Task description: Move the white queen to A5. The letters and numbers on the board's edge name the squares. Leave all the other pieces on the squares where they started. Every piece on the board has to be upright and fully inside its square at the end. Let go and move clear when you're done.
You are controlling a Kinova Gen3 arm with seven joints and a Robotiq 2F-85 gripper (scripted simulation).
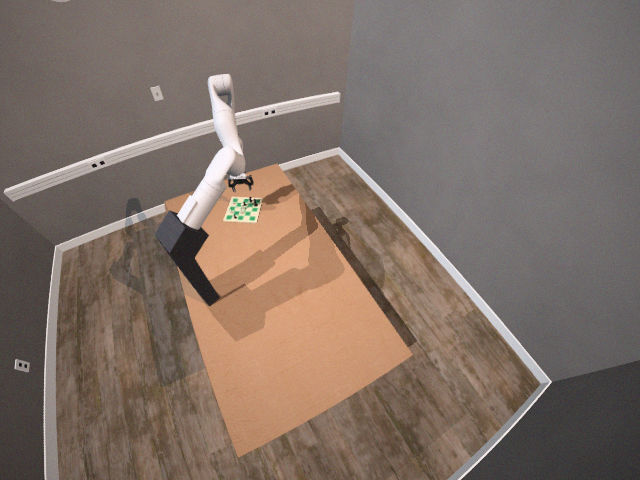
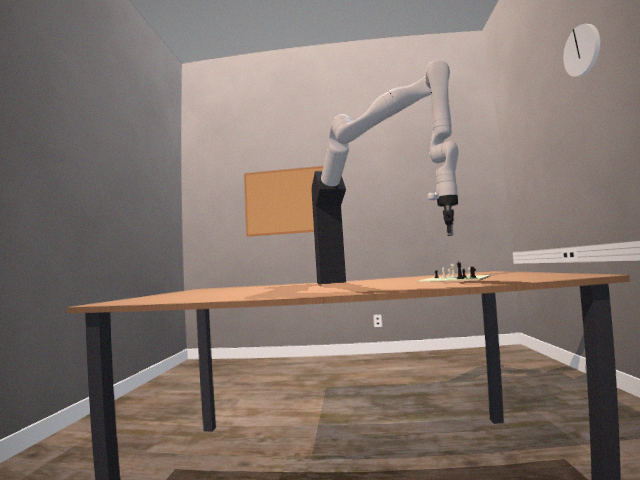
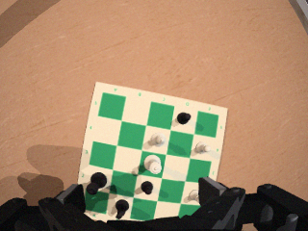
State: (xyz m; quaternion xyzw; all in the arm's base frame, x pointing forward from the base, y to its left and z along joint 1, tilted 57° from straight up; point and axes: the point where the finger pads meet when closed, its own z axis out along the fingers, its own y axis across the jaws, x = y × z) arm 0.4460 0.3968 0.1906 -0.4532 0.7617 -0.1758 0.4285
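The white queen lies 20 mm behind my hand, 10 mm to the left of it and 140 mm below it. Round my hand: cream chessboard 20 mm behind, 10 mm to the left, 170 mm below.
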